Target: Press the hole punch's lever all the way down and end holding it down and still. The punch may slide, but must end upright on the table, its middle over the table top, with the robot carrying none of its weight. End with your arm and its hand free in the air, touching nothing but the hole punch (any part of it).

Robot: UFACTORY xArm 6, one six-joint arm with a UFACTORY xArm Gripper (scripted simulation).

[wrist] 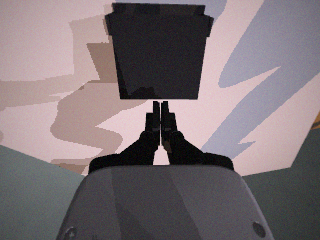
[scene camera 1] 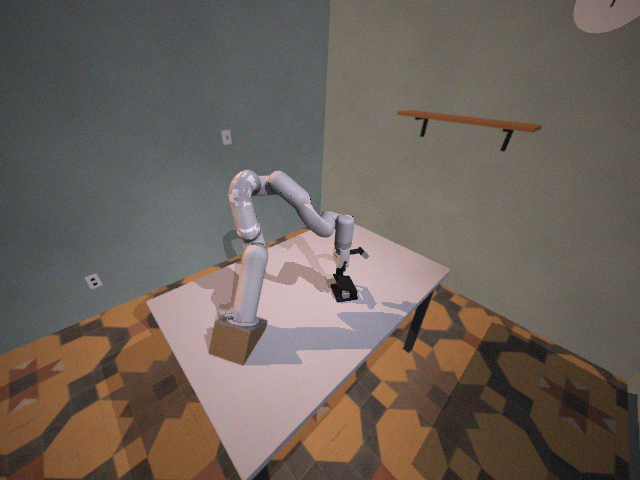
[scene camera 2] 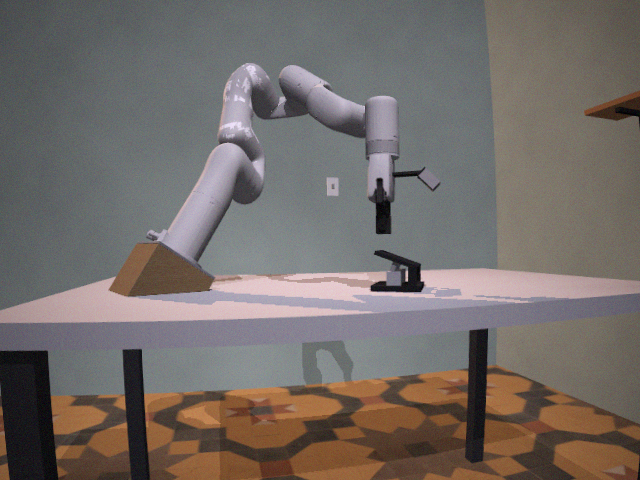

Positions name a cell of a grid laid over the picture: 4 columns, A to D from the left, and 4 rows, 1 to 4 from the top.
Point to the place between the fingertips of my gripper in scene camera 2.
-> C2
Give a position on a black hole punch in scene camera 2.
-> C3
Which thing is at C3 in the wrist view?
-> My gripper.
